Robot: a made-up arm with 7 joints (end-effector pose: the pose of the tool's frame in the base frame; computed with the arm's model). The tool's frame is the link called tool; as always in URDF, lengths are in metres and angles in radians.
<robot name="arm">
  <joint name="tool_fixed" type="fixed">
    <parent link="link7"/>
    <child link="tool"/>
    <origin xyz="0 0 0" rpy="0 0 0"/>
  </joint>
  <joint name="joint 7" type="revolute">
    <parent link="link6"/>
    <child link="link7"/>
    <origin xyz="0 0 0" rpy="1.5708 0 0"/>
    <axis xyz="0 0 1"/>
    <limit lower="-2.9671" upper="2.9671"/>
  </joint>
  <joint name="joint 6" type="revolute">
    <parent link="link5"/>
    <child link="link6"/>
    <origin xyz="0 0 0" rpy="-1.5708 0 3.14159"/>
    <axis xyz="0 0 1"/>
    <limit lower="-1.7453" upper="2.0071"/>
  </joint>
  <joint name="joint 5" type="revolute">
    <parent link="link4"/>
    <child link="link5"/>
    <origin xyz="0.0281 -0.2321 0" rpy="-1.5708 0 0"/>
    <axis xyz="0 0 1"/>
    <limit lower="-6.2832" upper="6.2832"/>
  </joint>
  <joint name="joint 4" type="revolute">
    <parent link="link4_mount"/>
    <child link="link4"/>
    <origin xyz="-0.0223 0 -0.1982" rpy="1.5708 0 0"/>
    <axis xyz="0 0 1"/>
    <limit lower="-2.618" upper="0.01"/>
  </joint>
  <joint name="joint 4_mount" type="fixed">
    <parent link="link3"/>
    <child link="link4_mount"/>
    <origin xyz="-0.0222 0 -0.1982" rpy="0 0 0"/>
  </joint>
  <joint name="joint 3" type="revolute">
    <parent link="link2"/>
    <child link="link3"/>
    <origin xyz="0 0 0" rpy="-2.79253 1.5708 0"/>
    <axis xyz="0 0 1"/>
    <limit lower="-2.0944" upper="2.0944"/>
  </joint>
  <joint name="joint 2" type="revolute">
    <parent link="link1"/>
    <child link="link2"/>
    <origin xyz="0 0 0" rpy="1.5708 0 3.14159"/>
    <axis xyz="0 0 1"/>
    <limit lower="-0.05" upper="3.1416"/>
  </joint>
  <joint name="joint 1" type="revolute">
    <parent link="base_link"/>
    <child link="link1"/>
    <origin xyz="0 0 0" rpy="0 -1.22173 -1.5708"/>
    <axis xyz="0 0 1"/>
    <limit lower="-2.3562" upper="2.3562"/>
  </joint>
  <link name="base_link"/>
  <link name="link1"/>
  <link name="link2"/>
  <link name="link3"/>
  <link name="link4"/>
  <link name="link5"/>
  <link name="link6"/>
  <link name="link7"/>
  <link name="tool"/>
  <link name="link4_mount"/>
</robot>
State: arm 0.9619 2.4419 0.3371 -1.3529 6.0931 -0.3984 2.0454
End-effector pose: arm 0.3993 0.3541 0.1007 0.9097 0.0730 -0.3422 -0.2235
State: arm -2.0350 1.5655 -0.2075 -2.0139 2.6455 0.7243 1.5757
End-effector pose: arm 0.0293 0.1615 0.3845 0.6754 -0.6972 -0.1379 -0.1970
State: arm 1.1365 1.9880 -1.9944 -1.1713 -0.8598 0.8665 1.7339
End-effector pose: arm -0.2152 0.4908 0.1917 0.5834 0.2611 0.5446 -0.5431
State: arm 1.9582 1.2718 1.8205 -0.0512 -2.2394 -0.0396 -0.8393
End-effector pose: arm -0.3290 0.4388 0.3106 0.2174 -0.1916 0.8337 -0.4701
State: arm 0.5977 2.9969 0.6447 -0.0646 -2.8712 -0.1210 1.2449
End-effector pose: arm 0.3379 0.1104 0.5209 0.0364 -0.7802 -0.5635 0.2692
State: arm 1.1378 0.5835 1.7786 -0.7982 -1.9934 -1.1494 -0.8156
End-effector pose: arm -0.4879 0.3595 -0.0629 0.5916 0.1653 0.2950 -0.7319
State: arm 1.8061 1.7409 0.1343 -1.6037 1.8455 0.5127 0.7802
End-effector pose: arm -0.1007 0.4801 -0.1004 0.7533 0.1990 0.1898 0.5974
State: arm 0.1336 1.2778 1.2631 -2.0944 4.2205 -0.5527 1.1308
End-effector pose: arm 0.0800 0.3668 0.1389 0.1484 0.8567 -0.2747 -0.4105
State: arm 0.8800 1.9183 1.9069 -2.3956 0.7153 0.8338 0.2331
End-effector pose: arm 0.1149 0.1655 0.2627 0.3692 0.4093 -0.7373 -0.3905
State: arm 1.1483 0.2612 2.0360 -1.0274 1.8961 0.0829 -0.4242
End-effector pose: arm -0.5494 0.1927 -0.0730 0.0337 0.5840 -0.5637 0.5831
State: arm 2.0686 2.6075 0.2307 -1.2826 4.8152 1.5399 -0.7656
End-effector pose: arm 0.1927 0.4540 -0.2516 0.5790 -0.5412 -0.1636 0.5874
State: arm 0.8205 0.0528 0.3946 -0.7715 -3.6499 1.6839 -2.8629
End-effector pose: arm -0.3055 0.0823 -0.5232 0.7114 0.0323 -0.7003 -0.0487
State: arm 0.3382 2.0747 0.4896 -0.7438 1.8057 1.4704 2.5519
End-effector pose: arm 0.2086 0.4938 0.2985 0.0446 0.2054 0.1705 -0.9627
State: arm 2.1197 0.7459 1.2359 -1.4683 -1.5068 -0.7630 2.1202
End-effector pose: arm -0.3144 0.3559 0.2225 0.8995 0.4007 0.1434 0.0986
